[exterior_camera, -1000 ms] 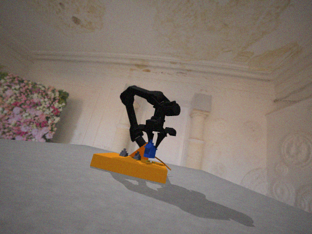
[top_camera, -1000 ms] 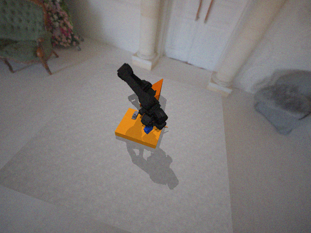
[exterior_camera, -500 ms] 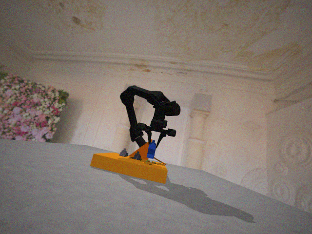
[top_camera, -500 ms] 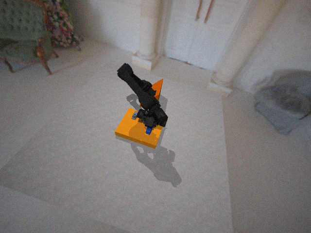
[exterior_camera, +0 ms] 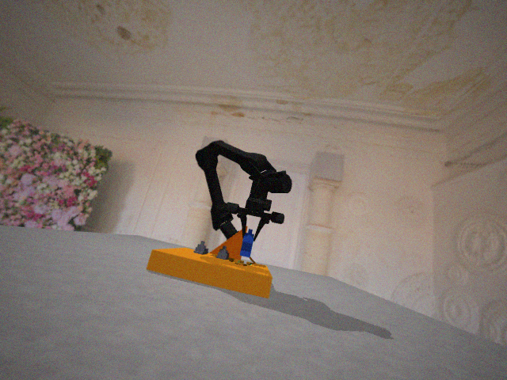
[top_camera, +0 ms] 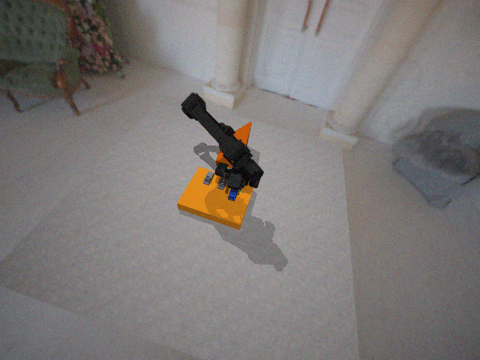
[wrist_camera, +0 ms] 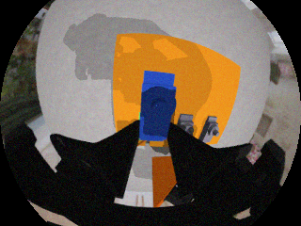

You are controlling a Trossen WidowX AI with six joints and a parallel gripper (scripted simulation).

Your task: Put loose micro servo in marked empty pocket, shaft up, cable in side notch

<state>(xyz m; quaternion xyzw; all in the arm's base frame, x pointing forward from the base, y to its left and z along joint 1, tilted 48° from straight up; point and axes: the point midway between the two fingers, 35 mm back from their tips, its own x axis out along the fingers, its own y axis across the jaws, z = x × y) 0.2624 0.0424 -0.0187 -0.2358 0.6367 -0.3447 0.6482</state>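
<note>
My gripper tip is 10 cm above the orange deck, 8 cm to the left of it and 4 cm short of it.
</note>
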